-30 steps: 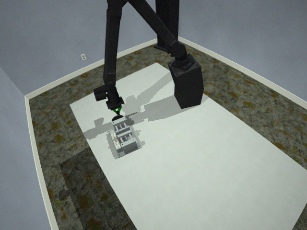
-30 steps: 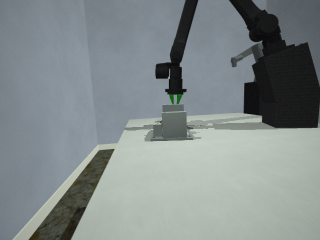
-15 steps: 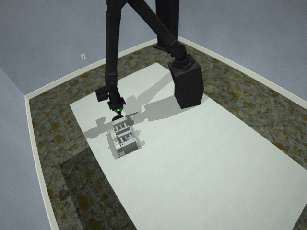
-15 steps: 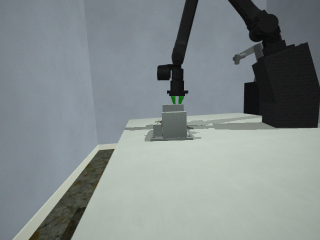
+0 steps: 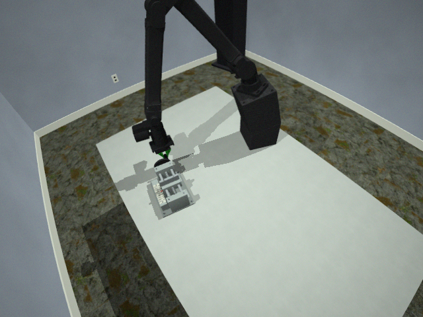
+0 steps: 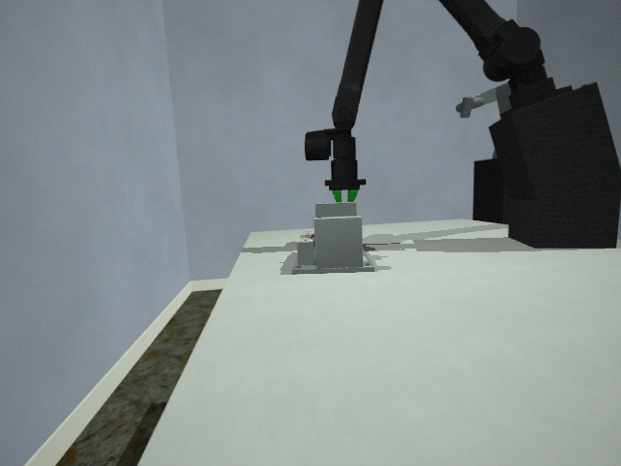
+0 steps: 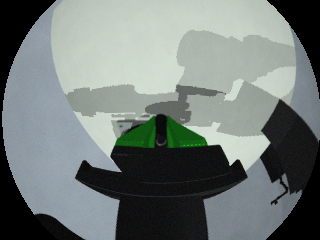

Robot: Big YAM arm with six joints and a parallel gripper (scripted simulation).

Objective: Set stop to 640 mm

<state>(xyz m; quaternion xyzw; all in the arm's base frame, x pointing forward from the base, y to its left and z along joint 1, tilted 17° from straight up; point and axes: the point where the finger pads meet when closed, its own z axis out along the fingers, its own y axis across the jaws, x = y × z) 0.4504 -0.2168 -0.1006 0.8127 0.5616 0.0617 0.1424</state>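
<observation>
The handwheel is 2 cm to the left of my hand and 2 cm ahead of it.
</observation>
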